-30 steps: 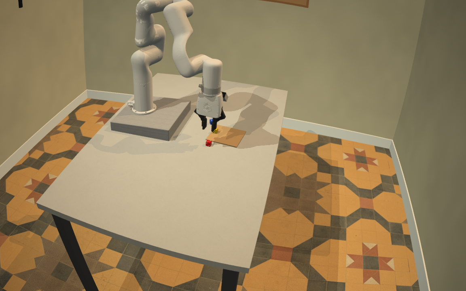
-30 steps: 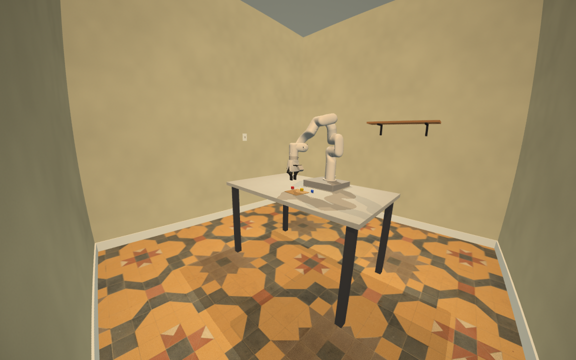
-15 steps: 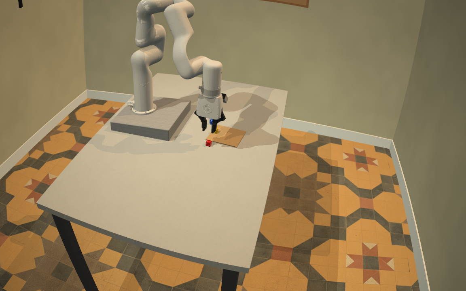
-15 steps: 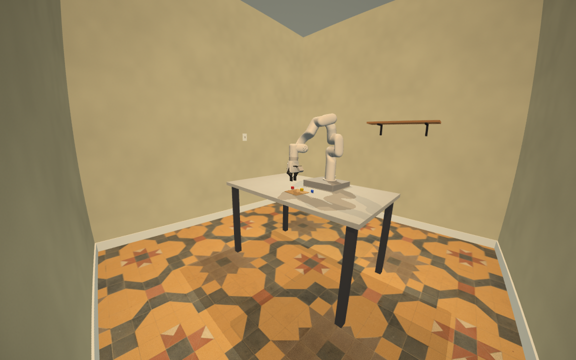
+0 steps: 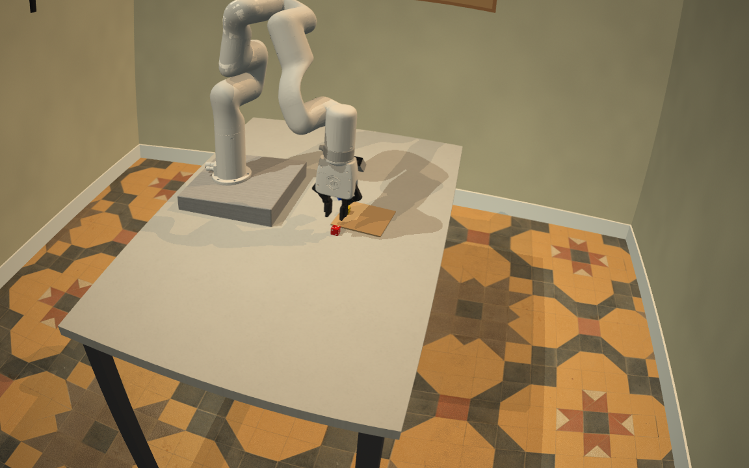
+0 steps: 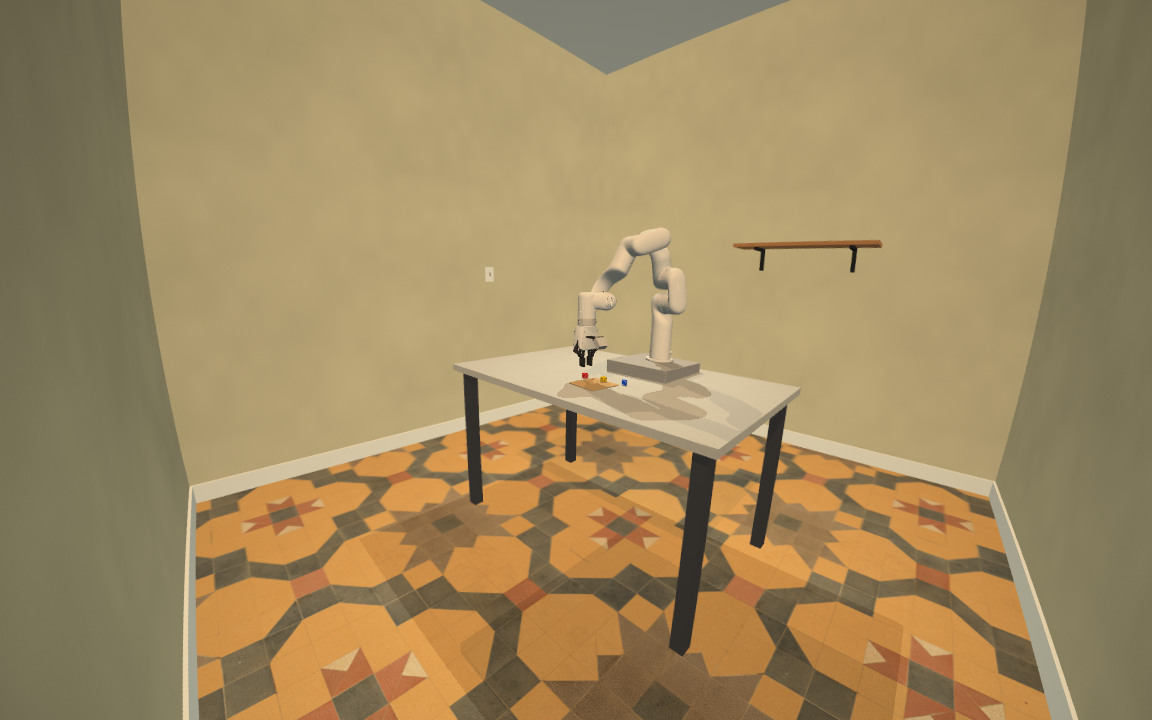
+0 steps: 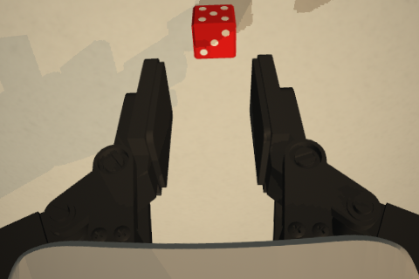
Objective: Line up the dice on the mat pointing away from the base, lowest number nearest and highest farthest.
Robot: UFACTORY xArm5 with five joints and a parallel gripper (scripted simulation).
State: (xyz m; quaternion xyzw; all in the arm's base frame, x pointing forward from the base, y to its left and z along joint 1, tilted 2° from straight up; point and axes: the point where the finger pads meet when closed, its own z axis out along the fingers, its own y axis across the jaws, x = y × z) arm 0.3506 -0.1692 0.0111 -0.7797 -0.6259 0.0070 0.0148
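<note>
The red die lies 6 cm below my hand. From my hand the other things lie so: blue die (18 cm to the left, 6 cm below, 1 cm behind); then yellow die (10 cm to the left, 6 cm below, 1 cm ahead); then mat (9 cm to the left, 7 cm below, 7 cm ahead).
</note>
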